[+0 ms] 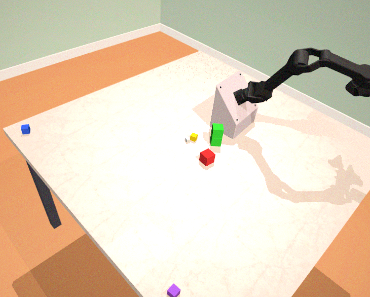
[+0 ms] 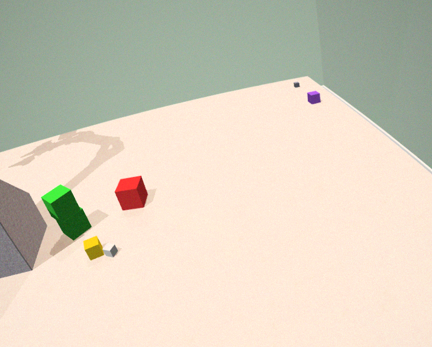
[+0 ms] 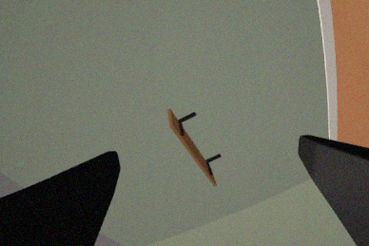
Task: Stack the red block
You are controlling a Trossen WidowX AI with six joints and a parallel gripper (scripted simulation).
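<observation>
Now: gripper tip 63 cm short of the red block, 34 cm above it and 31 cm to the left of it. Also, from my gripper tip: yellow block: 56 cm ahead, 44 cm to the right, 35 cm below; small white block: 59 cm ahead, 45 cm to the right, 36 cm below; purple block: 112 cm ahead, 35 cm below, 1 cm to the right.
</observation>
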